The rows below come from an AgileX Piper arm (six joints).
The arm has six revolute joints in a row. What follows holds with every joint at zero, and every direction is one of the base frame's. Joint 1 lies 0.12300 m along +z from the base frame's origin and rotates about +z. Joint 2 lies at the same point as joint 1 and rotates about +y. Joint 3 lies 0.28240 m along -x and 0.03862 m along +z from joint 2 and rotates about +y. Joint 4 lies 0.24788 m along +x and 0.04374 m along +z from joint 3 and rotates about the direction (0.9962, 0, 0.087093). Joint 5 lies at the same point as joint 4 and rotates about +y. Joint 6 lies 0.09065 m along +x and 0.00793 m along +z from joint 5 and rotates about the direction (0.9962, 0, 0.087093). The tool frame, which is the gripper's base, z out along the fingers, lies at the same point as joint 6; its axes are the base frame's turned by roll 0.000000, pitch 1.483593 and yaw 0.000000 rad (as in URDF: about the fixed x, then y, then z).
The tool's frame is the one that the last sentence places.
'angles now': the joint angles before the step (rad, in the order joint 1, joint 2, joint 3, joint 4, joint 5, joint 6). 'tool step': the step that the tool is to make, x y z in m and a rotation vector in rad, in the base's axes. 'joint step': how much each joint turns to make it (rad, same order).
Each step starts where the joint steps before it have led.
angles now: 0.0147, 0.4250, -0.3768, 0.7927, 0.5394, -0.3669
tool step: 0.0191, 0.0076, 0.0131, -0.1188, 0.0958, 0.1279
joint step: 0.0518, 0.1546, -0.1121, -0.0867, 0.0957, -0.0321
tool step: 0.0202, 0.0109, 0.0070, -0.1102, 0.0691, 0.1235
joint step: 0.0900, 0.1414, -0.0925, -0.0965, 0.0442, -0.0078
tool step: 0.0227, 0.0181, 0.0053, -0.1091, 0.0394, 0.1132
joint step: 0.1280, 0.1436, -0.0954, -0.1288, 0.0006, 0.0417
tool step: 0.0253, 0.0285, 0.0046, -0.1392, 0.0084, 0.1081
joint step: 0.1569, 0.1593, -0.1179, -0.2013, -0.0088, 0.1038
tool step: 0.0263, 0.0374, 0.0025, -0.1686, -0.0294, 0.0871
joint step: 0.1545, 0.1730, -0.1399, -0.2659, 0.0114, 0.1505
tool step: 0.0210, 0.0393, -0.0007, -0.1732, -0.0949, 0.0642
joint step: 0.1355, 0.1541, -0.1244, -0.3052, 0.0171, 0.1647
